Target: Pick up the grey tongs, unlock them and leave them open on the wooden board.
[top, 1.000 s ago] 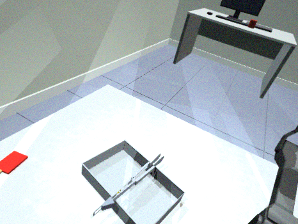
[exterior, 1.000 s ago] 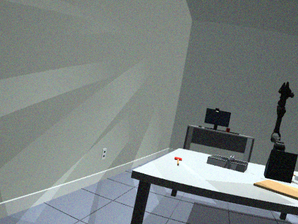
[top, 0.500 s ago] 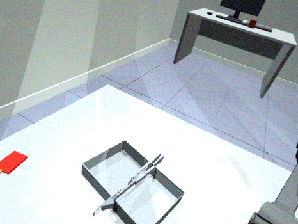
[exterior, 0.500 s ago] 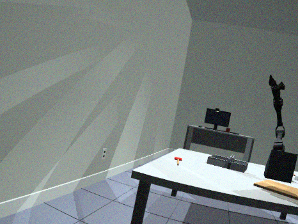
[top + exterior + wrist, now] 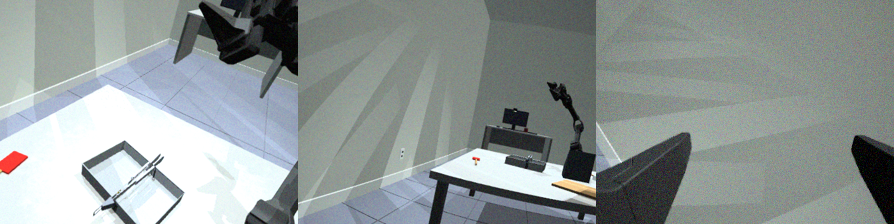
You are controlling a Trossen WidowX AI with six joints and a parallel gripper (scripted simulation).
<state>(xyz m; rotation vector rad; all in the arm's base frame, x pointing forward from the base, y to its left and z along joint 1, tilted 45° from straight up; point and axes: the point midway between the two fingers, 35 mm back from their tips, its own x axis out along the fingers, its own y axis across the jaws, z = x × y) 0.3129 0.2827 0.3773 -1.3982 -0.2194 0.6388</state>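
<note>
Now: the grey roasting tin 62 cm below my gripper tip, 7 cm to the right of it and 6 cm ahead of it. The rest, counted from my gripper tip: yellow lock piece (58 cm below, 6 cm ahead, 1 cm to the left); wooden board (64 cm below, 42 cm to the left, 32 cm behind); red object (64 cm below, 42 cm ahead, 17 cm to the left).
</note>
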